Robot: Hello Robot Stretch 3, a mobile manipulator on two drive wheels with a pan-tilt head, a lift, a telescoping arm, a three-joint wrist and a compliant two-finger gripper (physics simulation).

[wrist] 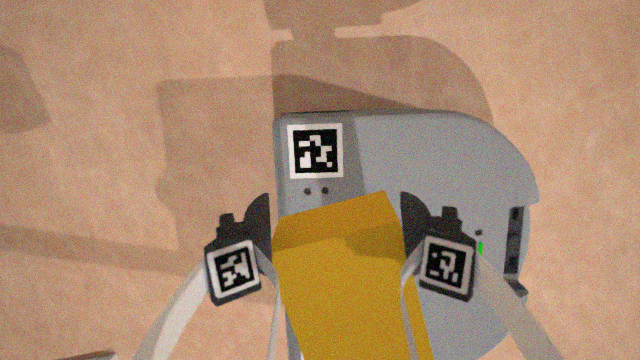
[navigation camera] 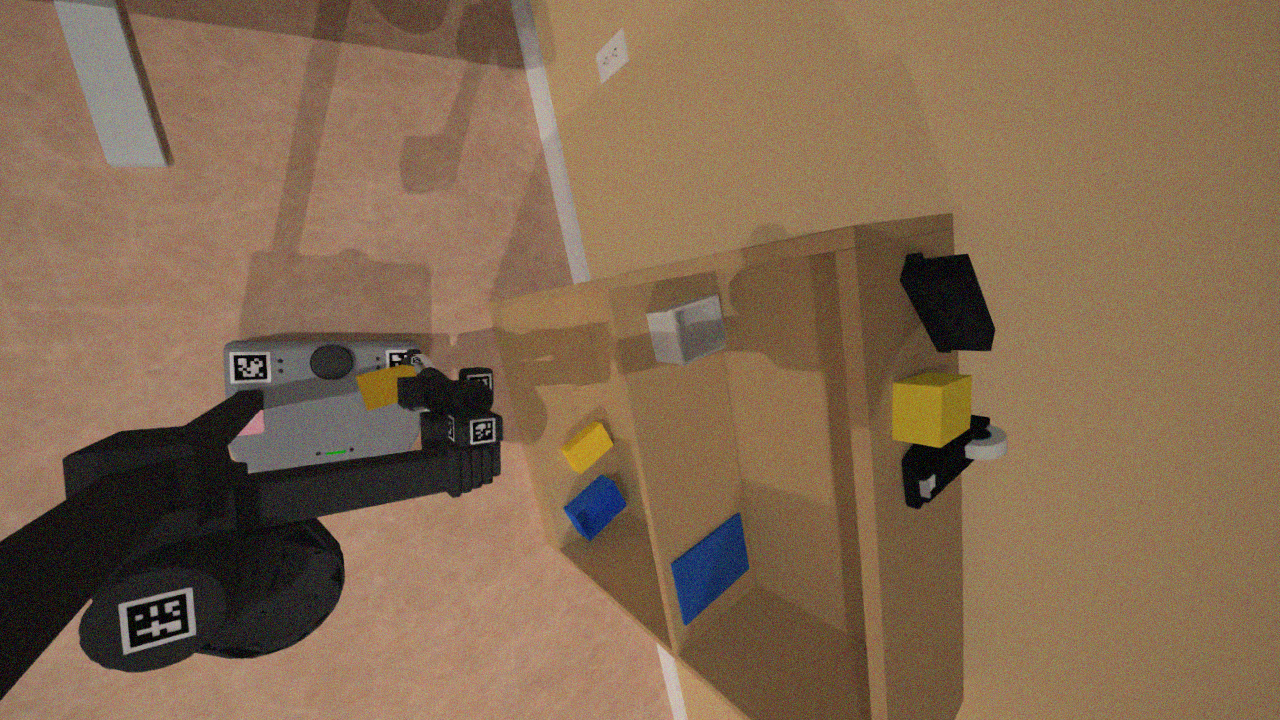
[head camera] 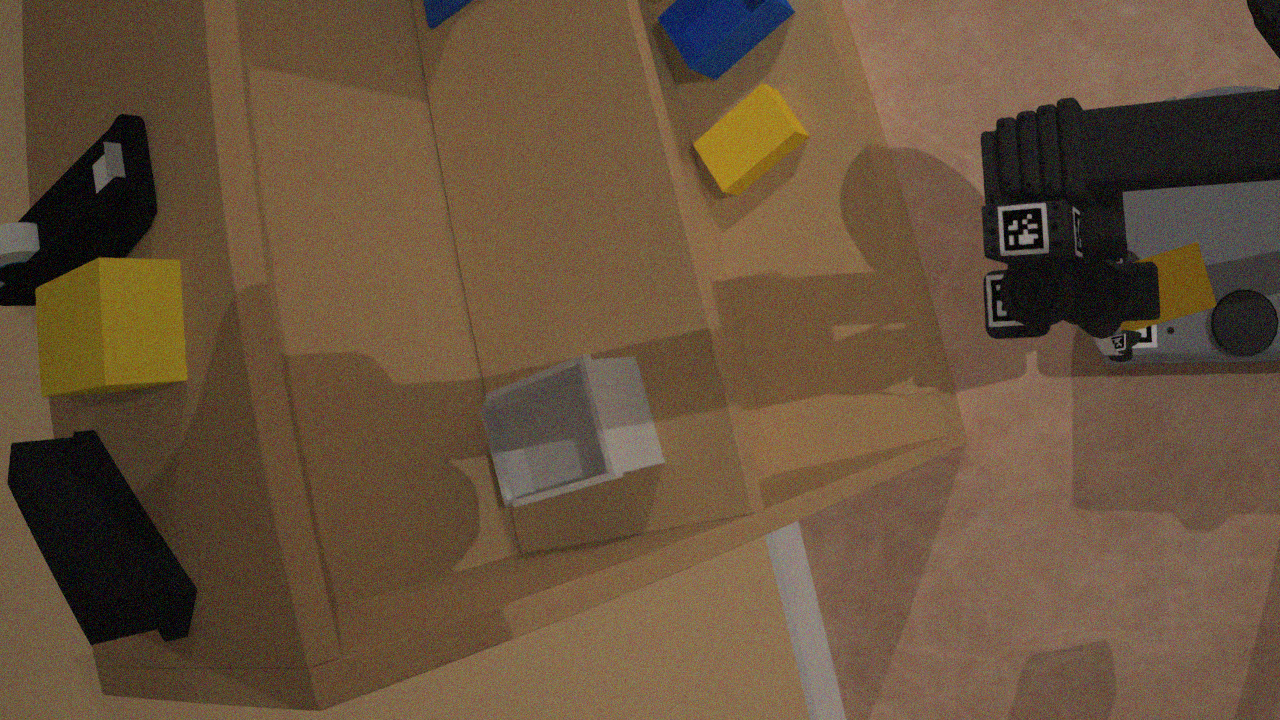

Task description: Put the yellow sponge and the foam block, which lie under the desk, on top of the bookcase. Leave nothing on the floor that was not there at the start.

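Frame: origin at the robot's base, x ahead, y left, z up, level; metres.
Seen in the pictures: gripper, fingertip midpoint: [wrist: 336, 219]; robot's base, link origin: [navigation camera: 331, 360] [head camera: 1239, 319].
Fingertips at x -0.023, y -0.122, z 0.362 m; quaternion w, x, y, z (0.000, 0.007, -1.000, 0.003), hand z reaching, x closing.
Observation:
Pixels of each thing's top centre, then the offset from my fingertips to it. "spot": a spot on its surface instead.
- yellow sponge, top centre: [wrist: 357, 324] [head camera: 1159, 288] [navigation camera: 391, 386] dx -0.008, dy +0.039, dz +0.036 m
- wooden bookcase, surface spot: [head camera: 116, 53] spot: dx -0.165, dy -0.447, dz +0.697 m
- bright yellow cube, top centre: [head camera: 67, 332] [navigation camera: 957, 409] dx +0.004, dy -0.404, dz +0.742 m
- grey bin, surface spot: [head camera: 572, 434] [navigation camera: 685, 326] spot: dx +0.102, dy -0.431, dz +0.294 m
- yellow block, top centre: [head camera: 742, 137] [navigation camera: 591, 448] dx -0.261, dy -0.521, dz -0.217 m
My gripper [wrist: 336, 219] [head camera: 1138, 308] [navigation camera: 407, 385] is shut on an amber-yellow block, which looks like the yellow sponge [wrist: 345, 295] [head camera: 1179, 279] [navigation camera: 380, 388]. It holds the sponge above my grey base, one fingertip on each side. The wooden bookcase [head camera: 116, 53] [navigation camera: 914, 608] is apart from the gripper, to its left in the head view and right in the navigation view. A bright yellow cube [head camera: 111, 326] [navigation camera: 930, 409] sits on top of it; I cannot tell whether this is the foam block. The desk top does not show in these views.
Two black objects [head camera: 98, 537] [head camera: 107, 201] flank the cube on the bookcase top. A grey bin [head camera: 572, 434] [navigation camera: 684, 331], a yellow block [head camera: 750, 141] [navigation camera: 587, 447] and blue items [head camera: 723, 31] [navigation camera: 711, 568] are on the shelves. The wall [navigation camera: 760, 116] stands beside the bookcase. A pale bar [navigation camera: 116, 89] lies on the floor.

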